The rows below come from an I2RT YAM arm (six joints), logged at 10 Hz.
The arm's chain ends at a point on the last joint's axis. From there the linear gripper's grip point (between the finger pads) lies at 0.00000 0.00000 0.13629 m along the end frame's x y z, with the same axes.
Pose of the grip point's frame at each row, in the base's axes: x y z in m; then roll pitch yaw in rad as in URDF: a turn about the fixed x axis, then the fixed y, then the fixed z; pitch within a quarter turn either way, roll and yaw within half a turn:
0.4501 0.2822 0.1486 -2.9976 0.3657 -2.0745
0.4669 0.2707 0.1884 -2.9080 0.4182 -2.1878
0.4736 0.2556 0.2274 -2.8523 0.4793 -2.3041
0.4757 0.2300 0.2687 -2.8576 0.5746 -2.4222
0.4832 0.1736 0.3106 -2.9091 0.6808 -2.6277
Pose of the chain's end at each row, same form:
0.4097 0.2494 0.2746 -2.9976 0.3657 -2.0745
0.4100 0.2450 0.3096 -2.9080 0.4182 -2.1878
0.4044 0.2369 0.3433 -2.8523 0.4793 -2.3041
0.3971 0.2119 0.3785 -2.8576 0.5746 -2.4222
0.3951 0.1599 0.4137 -2.9091 0.6808 -2.6277

